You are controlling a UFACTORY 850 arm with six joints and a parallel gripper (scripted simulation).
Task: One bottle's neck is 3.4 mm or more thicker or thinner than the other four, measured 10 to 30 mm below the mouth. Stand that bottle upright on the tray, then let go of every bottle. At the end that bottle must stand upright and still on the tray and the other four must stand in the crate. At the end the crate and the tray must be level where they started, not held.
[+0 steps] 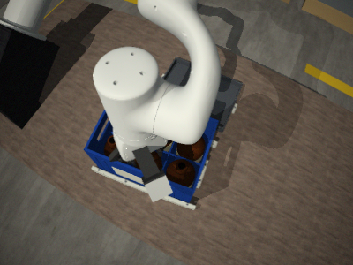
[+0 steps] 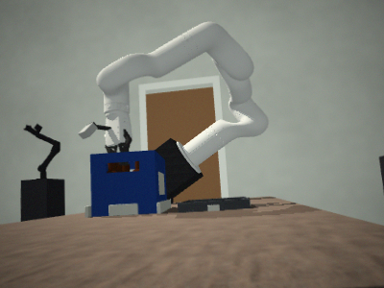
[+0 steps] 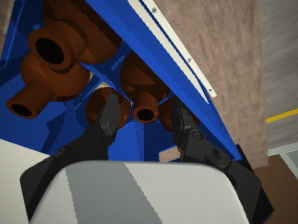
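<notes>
My gripper is now 8 cm above the blue crate, 4 cm to the right of it and 1 cm past it. From my hand the other things lie so: dark grey tray 30 cm to the left, 15 cm below, 1 cm behind.
</notes>
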